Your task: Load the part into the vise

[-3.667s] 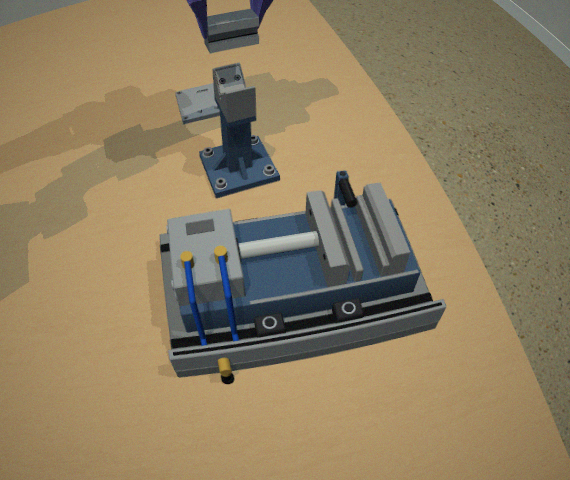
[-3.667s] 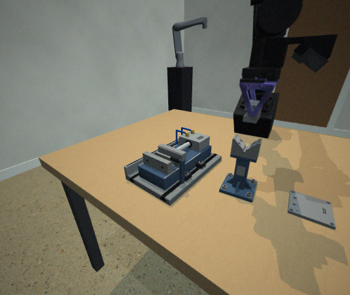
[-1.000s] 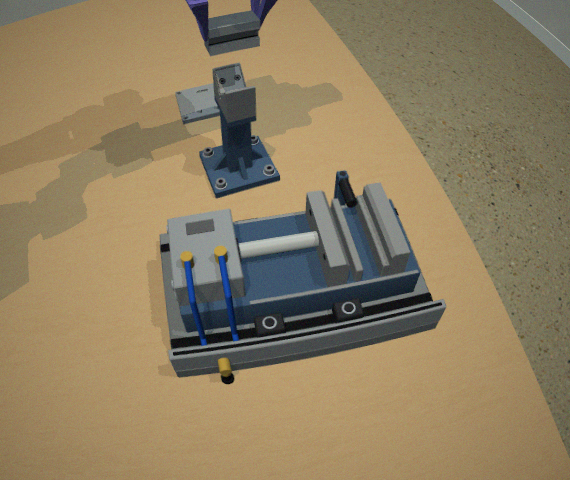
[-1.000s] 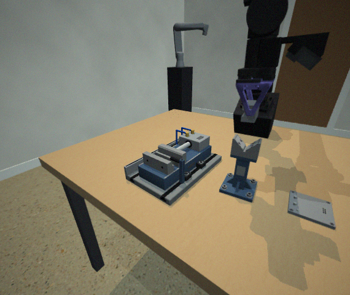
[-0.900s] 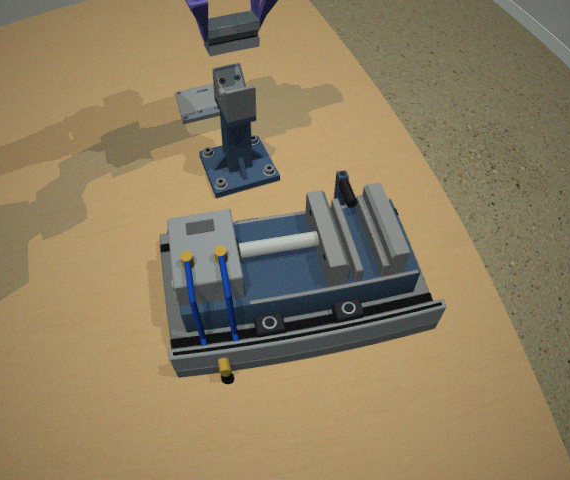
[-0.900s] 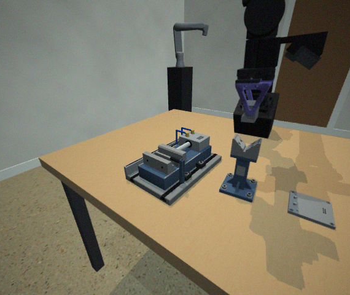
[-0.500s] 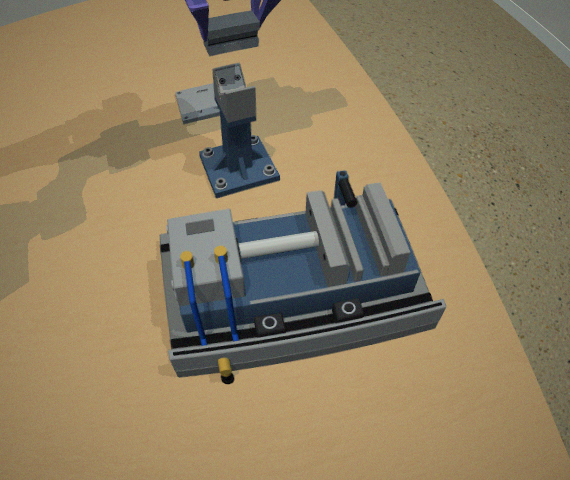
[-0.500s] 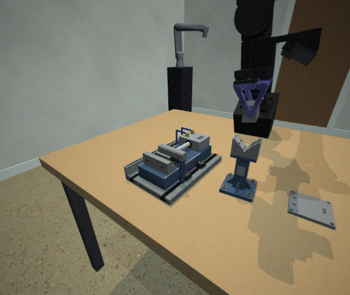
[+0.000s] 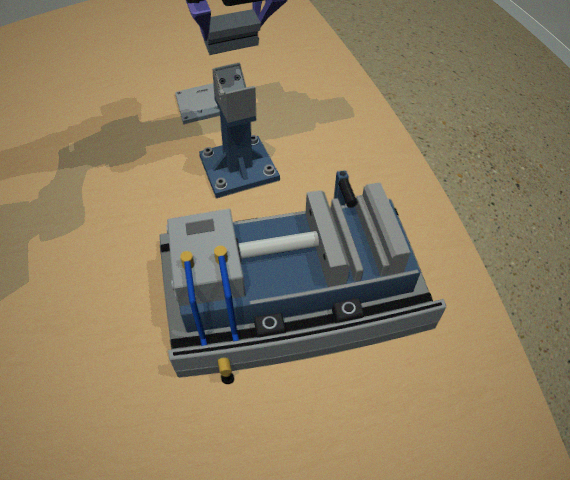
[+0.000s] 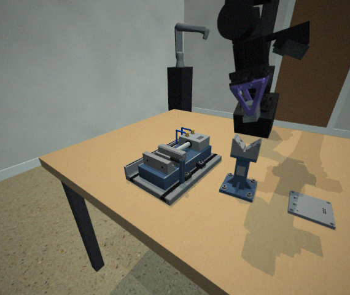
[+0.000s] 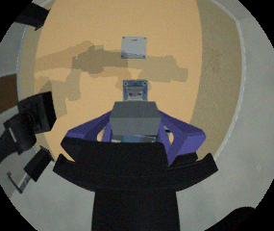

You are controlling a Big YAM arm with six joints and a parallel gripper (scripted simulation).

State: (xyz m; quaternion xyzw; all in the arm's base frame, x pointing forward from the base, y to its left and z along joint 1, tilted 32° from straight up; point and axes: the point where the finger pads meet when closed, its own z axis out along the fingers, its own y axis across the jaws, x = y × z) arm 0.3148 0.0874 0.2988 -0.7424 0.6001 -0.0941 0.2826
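The v-block stand lies 180 mm below my hand. Also, from my hand: cylinder rod (200 mm to the right, 160 mm below, 20 mm ahead); then grey part (10 mm to the right, 10 mm below); then black work stop (160 mm to the right, 150 mm below, 100 mm ahead).
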